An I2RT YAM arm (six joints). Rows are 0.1 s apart.
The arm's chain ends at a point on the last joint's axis. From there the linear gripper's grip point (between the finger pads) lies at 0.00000 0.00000 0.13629 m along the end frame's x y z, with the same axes.
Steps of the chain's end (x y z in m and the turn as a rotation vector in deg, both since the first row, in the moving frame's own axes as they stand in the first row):
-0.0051 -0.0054 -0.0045 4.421 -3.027 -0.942
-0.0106 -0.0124 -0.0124 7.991 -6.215 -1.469
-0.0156 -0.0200 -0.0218 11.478 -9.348 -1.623
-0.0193 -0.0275 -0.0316 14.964 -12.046 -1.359
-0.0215 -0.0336 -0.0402 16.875 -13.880 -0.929
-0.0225 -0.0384 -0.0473 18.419 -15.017 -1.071
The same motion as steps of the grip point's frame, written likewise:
-0.0124 -0.0158 -0.0051 4.421 -3.027 -0.942
-0.0255 -0.0311 -0.0145 7.991 -6.215 -1.469
-0.0380 -0.0467 -0.0263 11.478 -9.348 -1.623
-0.0478 -0.0621 -0.0392 14.964 -12.046 -1.359
-0.0540 -0.0725 -0.0500 16.875 -13.880 -0.929
-0.0576 -0.0806 -0.0589 18.419 -15.017 -1.071

